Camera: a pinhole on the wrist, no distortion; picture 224 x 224 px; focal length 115.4 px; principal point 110.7 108.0 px. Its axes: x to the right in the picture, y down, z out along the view. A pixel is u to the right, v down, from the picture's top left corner.
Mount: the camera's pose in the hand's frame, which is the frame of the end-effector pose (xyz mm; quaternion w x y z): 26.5 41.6 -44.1 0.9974 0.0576 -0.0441 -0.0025
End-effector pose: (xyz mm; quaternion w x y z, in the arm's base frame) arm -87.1 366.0 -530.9 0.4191 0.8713 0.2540 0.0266
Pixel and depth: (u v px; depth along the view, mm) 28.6 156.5 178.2
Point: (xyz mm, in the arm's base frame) -113.2 169.0 -523.6
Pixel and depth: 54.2 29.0 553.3
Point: -394.3 123.1 -1058.6
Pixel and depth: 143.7 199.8 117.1
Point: 28.7 265.2 -504.9
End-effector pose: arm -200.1 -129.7 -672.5 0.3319 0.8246 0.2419 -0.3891
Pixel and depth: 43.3 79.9 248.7
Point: -399.1 -253.3 -663.4
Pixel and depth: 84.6 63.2 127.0
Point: -257.4 -171.2 -704.6
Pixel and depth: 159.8 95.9 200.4
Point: -224.4 -231.6 -824.8
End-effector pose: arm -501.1 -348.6 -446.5 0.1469 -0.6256 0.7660 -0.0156
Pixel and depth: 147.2 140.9 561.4
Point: -522.7 -380.4 -1027.6
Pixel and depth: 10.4 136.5 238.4
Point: -493.4 -110.0 -593.3
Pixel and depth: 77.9 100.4 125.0
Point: -497.7 -313.1 -518.7
